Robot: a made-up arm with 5 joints.
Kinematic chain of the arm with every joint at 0, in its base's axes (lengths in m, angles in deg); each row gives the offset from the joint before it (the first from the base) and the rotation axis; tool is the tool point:
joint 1: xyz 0 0 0.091 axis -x
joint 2: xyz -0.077 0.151 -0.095 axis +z
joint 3: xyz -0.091 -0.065 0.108 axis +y
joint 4: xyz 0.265 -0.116 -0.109 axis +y
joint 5: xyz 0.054 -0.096 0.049 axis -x
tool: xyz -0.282 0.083 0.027
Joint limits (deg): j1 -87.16..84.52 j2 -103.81..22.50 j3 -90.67..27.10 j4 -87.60..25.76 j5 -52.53..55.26
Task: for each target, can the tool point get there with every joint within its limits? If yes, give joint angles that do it. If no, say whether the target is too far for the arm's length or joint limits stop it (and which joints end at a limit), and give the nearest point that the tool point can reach.
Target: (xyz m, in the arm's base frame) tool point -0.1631 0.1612 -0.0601
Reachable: yes | joints -52.45 -36.82 -10.45 -49.41 19.56
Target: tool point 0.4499 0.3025 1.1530
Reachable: no: too far | nearest point 0.2268 0.0770 0.3613 | short by 0.853 m
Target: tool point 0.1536 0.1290 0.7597
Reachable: no: joint limits stop it (at a limit: joint 3, joint 4, joint 5) | nearest point 0.0697 0.0580 0.3919 | short by 0.384 m
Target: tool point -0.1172 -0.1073 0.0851
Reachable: yes | joints 8.82 -49.77 -63.58 -41.82 40.18
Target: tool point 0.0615 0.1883 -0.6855
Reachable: no: joint limits stop it (at a limit: joint 2, joint 3, joint 4, joint 5) | nearest point -0.0102 0.0961 -0.3052 | short by 0.398 m
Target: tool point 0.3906 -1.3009 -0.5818
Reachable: no: too far | nearest point 0.0265 -0.3526 -0.0913 | short by 1.128 m
